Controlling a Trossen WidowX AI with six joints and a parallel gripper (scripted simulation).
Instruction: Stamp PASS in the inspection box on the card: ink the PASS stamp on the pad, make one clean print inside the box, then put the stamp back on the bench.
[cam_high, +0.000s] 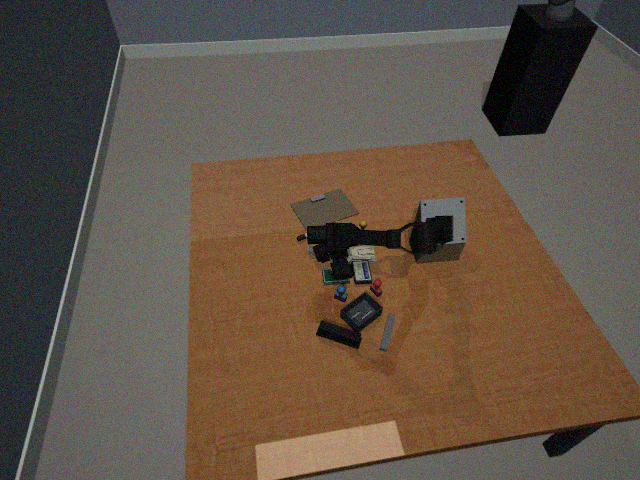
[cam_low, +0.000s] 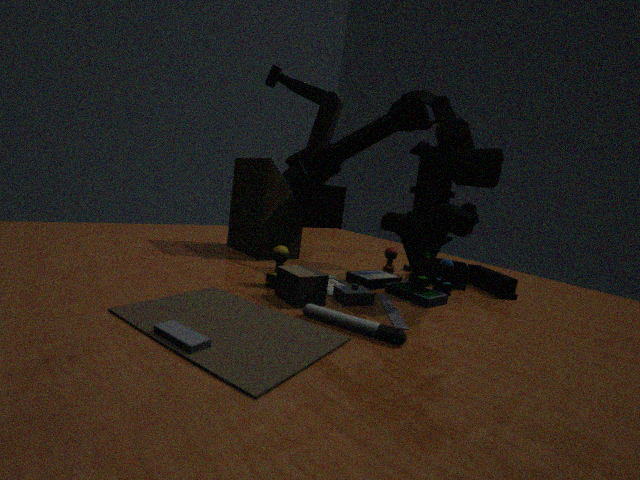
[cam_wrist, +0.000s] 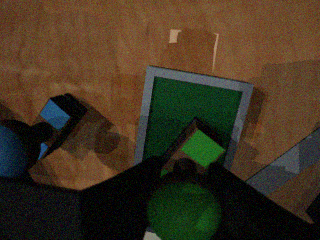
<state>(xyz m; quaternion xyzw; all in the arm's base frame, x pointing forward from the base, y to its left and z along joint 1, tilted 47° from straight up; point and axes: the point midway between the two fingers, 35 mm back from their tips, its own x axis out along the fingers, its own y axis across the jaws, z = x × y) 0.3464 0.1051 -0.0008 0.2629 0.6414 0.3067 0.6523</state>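
Now: gripper tip right at the green stamp. Round my gripper tip: green ink pad: 4 cm below; then red stamp: 13 cm behind, 7 cm to the left, 2 cm below; then blue stamp: 9 cm to the left, 2 cm below.
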